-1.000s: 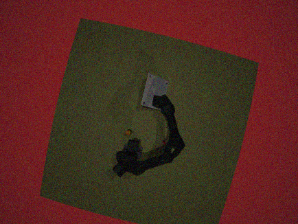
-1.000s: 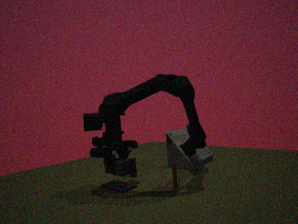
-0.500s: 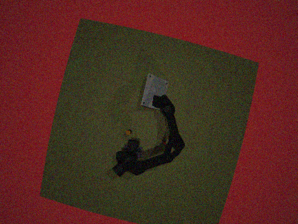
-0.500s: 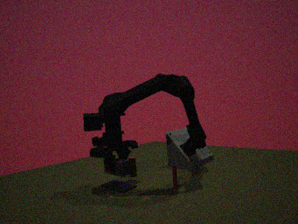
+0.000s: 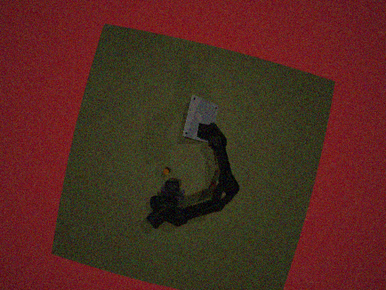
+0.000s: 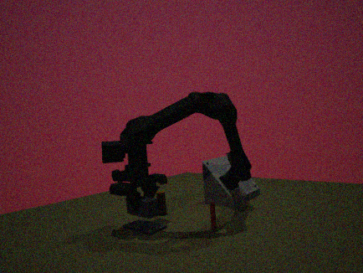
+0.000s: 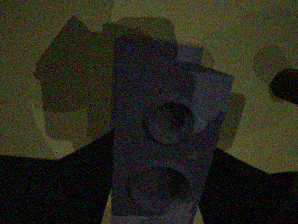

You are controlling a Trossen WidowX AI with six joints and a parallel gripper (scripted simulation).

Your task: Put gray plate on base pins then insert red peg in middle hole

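Right now the red peg is 190 mm to the left of my gripper tip, 100 mm behind it and 10 mm below it. The rest, counted from my gripper tip: gray plate: 30 mm above; orange cylinder: 120 mm behind, 40 mm to the right, 10 mm below.
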